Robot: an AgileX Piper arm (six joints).
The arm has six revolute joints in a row. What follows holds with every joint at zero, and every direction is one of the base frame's. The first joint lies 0.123 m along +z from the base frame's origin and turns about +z. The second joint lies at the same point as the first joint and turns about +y. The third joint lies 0.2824 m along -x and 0.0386 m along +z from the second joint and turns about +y. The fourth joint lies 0.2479 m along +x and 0.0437 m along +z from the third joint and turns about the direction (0.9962, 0, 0.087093). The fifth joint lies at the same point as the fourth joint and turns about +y. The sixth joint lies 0.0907 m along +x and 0.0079 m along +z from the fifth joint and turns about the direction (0.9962, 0, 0.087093). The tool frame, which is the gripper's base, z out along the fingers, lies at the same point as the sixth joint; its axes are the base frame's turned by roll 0, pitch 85.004 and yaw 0 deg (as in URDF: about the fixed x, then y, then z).
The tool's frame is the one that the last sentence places.
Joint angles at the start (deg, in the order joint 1, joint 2, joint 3, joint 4, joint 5, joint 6): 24.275 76.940 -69.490 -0.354 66.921 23.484
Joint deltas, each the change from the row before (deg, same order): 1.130 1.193 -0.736 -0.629 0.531 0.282; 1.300 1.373 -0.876 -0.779 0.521 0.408; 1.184 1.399 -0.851 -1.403 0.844 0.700; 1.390 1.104 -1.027 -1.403 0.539 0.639; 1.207 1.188 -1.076 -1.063 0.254 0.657; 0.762 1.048 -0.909 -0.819 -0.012 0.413; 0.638 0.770 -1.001 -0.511 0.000 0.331; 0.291 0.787 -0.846 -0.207 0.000 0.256
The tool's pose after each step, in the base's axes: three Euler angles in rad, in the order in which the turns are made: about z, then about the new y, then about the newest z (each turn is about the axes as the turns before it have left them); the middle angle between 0 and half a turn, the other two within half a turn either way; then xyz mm. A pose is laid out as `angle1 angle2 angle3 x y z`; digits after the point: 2 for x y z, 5 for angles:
0.39630 2.79846 0.36385 237.13 111.02 330.74
0.37707 2.81526 0.32603 239.85 117.75 328.46
0.31471 2.83617 0.24993 242.69 123.13 325.71
0.25617 2.84148 0.17322 244.64 129.39 325.30
0.21479 2.84236 0.11836 247.30 135.87 324.74
0.18342 2.83970 0.07767 250.41 140.72 324.07
0.17357 2.83271 0.06077 252.76 145.06 325.11
0.16970 2.83039 0.05558 255.57 148.21 325.22

